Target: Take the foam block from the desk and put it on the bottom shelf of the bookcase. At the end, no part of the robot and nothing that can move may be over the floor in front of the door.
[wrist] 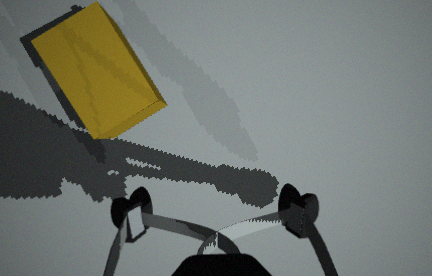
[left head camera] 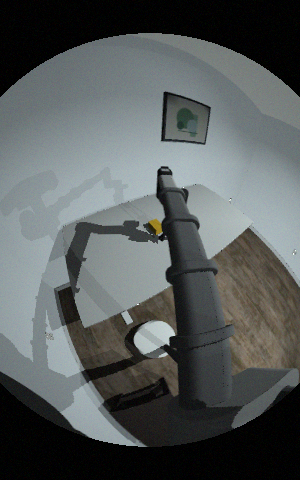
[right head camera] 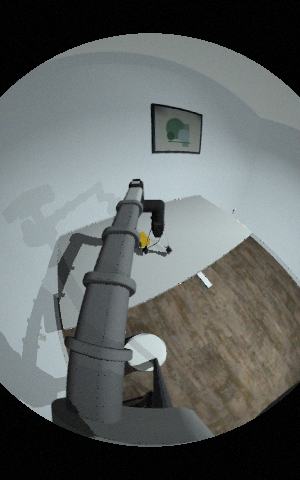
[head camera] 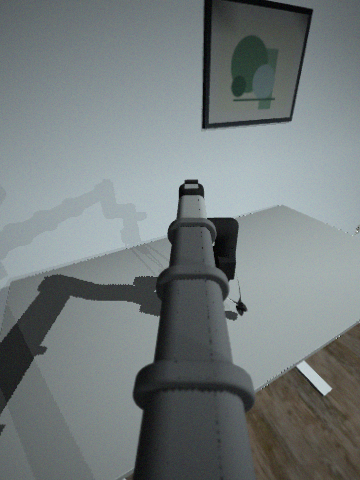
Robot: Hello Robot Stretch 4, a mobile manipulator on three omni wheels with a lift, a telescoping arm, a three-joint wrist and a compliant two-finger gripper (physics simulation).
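Pixels of known places: gripper, fingertip midpoint: (wrist: 215,202) (right head camera: 156,252); robot's base at its link origin: (left head camera: 153,338) (right head camera: 145,350).
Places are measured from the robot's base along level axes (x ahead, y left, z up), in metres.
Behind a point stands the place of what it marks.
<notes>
The yellow foam block (left head camera: 156,227) @(x 0.664, y 0.003, z 0.967 m) (right head camera: 144,239) @(x 0.670, y -0.013, z 0.968 m) (wrist: 100,75) @(x 0.696, y 0.002, z 0.967 m) lies on the light grey desk (head camera: 300,260) @(x 0.890, y -0.469, z 0.922 m) (left head camera: 110,272) @(x 0.384, y 0.257, z 0.922 m) (right head camera: 200,225) @(x 0.878, y -0.440, z 0.923 m) (wrist: 350,100) @(x 0.680, y -0.219, z 0.922 m). It is at the upper left in the wrist view and hidden behind the arm in the head camera view. My gripper (right head camera: 157,249) @(x 0.588, y -0.088, z 0.941 m) (wrist: 215,202) @(x 0.588, y -0.088, z 0.941 m) is open, its two fingertips wide apart with nothing between them. It hangs over the desk, to the right of the block and nearer the desk's front edge, apart from the block. The bookcase and the door do not show in these views.
A round white seat or disc (left head camera: 152,341) @(x -0.023, y 0.022, z 0.187 m) (right head camera: 151,346) @(x 0.060, y -0.062, z 0.187 m) stands on the wooden floor (left head camera: 250,290) @(x 0.380, y -1.494, z -0.027 m) (right head camera: 225,325) @(x 0.209, y -0.954, z -0.027 m) before the desk. A white desk foot (head camera: 314,378) (right head camera: 204,279) shows below the front edge. A framed picture (head camera: 255,70) @(x 1.343, y -0.288, z 1.628 m) hangs on the wall behind. Arm shadows cross the desk.
</notes>
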